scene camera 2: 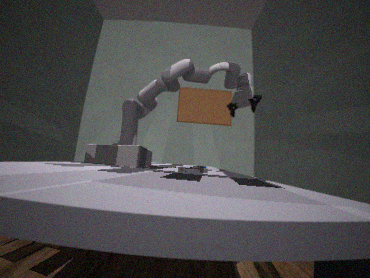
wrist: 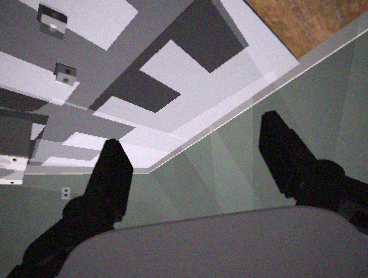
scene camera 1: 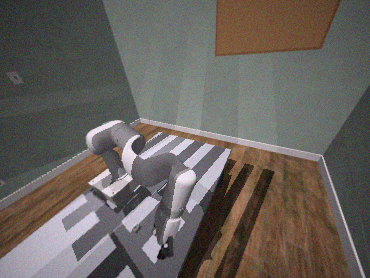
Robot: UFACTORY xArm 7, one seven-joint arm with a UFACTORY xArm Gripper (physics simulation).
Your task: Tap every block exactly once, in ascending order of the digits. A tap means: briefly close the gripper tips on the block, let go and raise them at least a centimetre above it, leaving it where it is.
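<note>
Two small grey-white blocks show in the wrist view at the upper left: one block (wrist: pixel 52 21) near the top edge, and another block (wrist: pixel 66 74) below it, apart from the first. Their digits are too blurred to read. In scene camera 1 a small block-like shape (scene camera 1: pixel 136 228) lies on the table left of the gripper. In scene camera 2 small low shapes (scene camera 2: pixel 192 170) sit close together on the table, too small to tell apart. My gripper (scene camera 1: pixel 165 251) (scene camera 2: pixel 243 111) (wrist: pixel 191 142) is open and empty, high above the table and to the side of the blocks, with its fingers wide apart.
The table (scene camera 1: pixel 30 257) (scene camera 2: pixel 150 210) has a patchwork of white and grey patches. The arm's base (scene camera 1: pixel 111 184) (scene camera 2: pixel 134 156) (wrist: pixel 12 170) stands on it. An orange board (scene camera 1: pixel 275 27) (scene camera 2: pixel 204 106) is on the wall. Wooden floor (wrist: pixel 320 25) lies beyond the table edge.
</note>
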